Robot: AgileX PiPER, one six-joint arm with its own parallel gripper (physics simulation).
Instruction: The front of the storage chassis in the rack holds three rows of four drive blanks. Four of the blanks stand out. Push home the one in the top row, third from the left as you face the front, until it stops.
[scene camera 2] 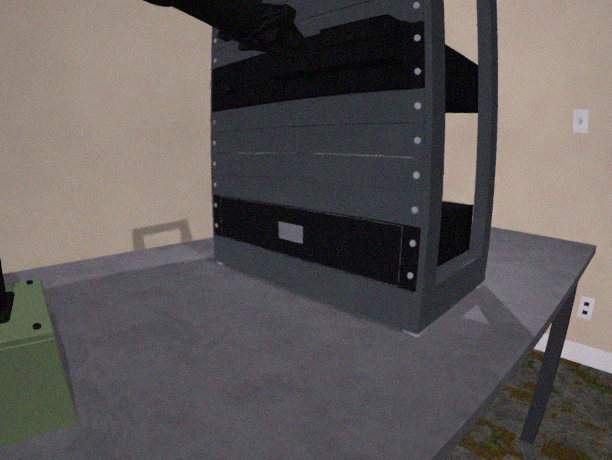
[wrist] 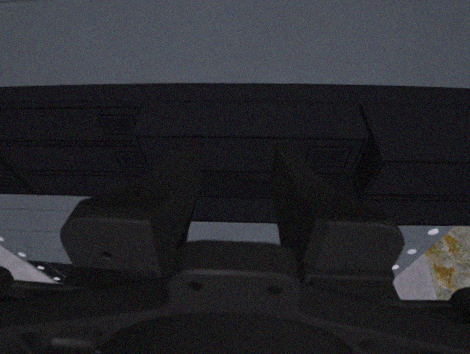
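The black storage chassis (scene camera 2: 350,65) (wrist: 225,93) sits in the grey rack (scene camera 2: 434,150). In the wrist view, a wide blank (wrist: 240,120) in the top row, apparently the third from the left, stands out past the blank at its left. The blank at its right (wrist: 425,132) stands out further, its left side face showing. My gripper (scene camera 2: 295,46) (wrist: 237,160) is open, its two fingers apart and nothing between them. The fingertips are at the middle blank's front and hide part of it. Contact cannot be told. In the scene view the blanks are too dark to tell apart.
Grey panels (scene camera 2: 320,175) (wrist: 235,40) lie above and below the chassis. A black unit with a pale label (scene camera 2: 290,233) fills the rack's bottom. The rack stands on a grey table (scene camera 2: 225,360). A green block (scene camera 2: 30,385) stands at the table's left.
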